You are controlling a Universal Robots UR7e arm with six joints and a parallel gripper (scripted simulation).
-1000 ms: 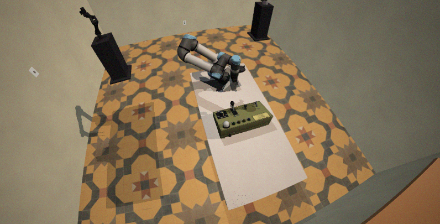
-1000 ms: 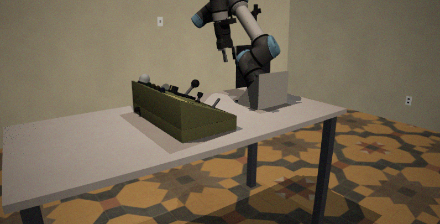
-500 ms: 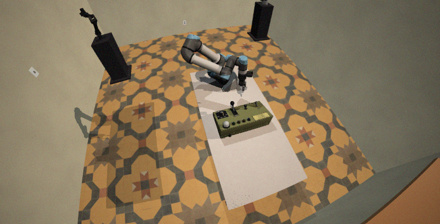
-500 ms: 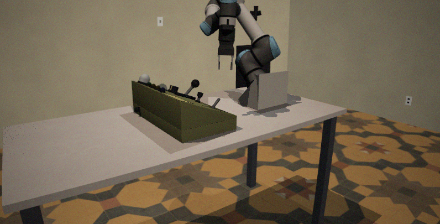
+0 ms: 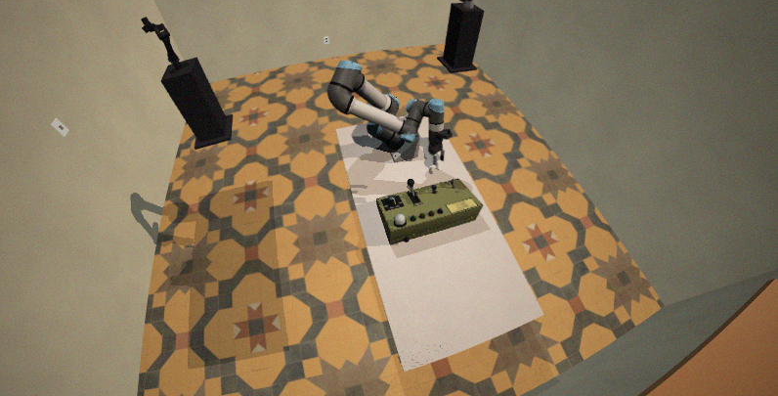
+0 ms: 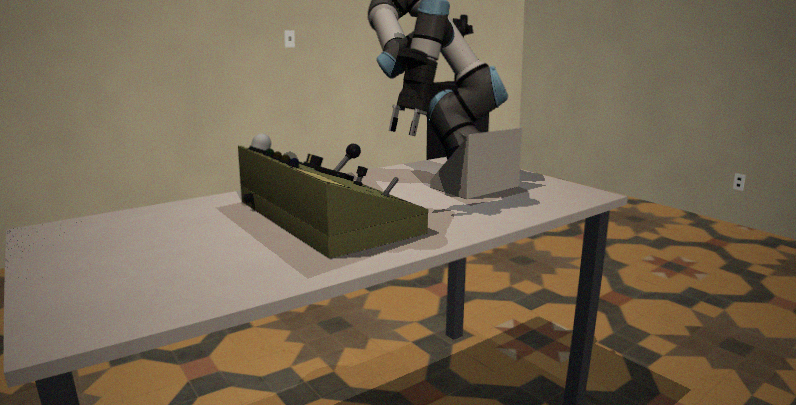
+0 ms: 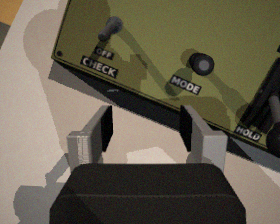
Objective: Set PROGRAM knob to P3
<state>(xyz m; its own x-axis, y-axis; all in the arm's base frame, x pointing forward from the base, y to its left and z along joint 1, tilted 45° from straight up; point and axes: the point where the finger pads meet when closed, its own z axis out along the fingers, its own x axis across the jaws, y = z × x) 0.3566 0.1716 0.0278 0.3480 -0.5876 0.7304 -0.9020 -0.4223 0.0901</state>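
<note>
Right now my hand is 7 cm short of the ball-topped lever, 17 cm to the left of it and 11 cm above it. From my hand the other things lie so: black mode knob (9 cm ahead, 5 cm to the right, 12 cm below); thin lever (10 cm ahead, 7 cm to the left, 13 cm below); olive console (12 cm ahead, 11 cm to the right, 14 cm below).
</note>
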